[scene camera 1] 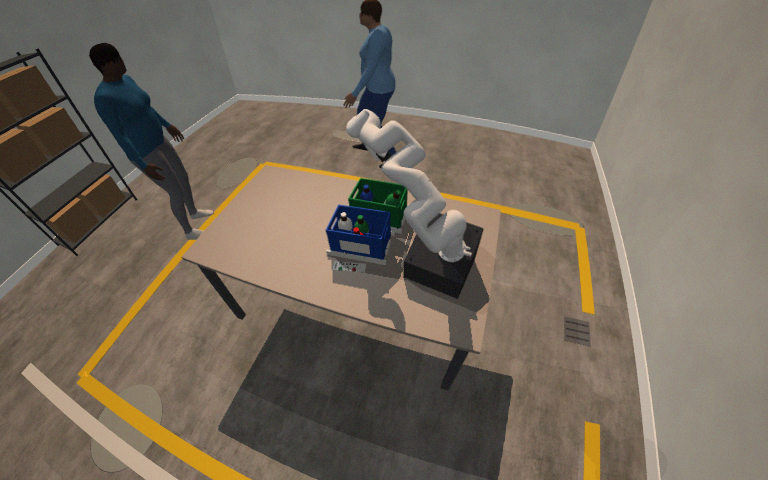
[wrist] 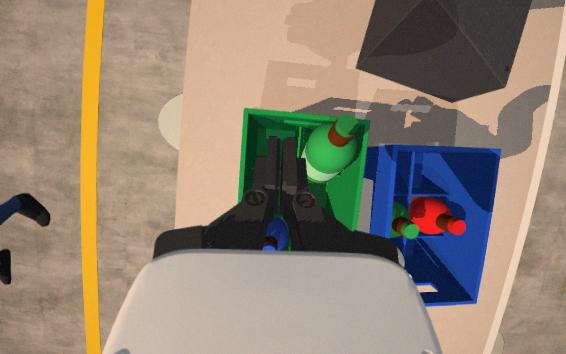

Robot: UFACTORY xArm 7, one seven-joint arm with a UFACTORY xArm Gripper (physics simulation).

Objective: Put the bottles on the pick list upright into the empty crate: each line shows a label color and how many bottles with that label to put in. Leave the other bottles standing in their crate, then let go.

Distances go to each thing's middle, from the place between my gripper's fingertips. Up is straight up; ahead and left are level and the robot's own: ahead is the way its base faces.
Labels:
My hand is 6 cm short of the red bottle [wrist: 432,216], 33 cm to the right of it and 25 cm above it.

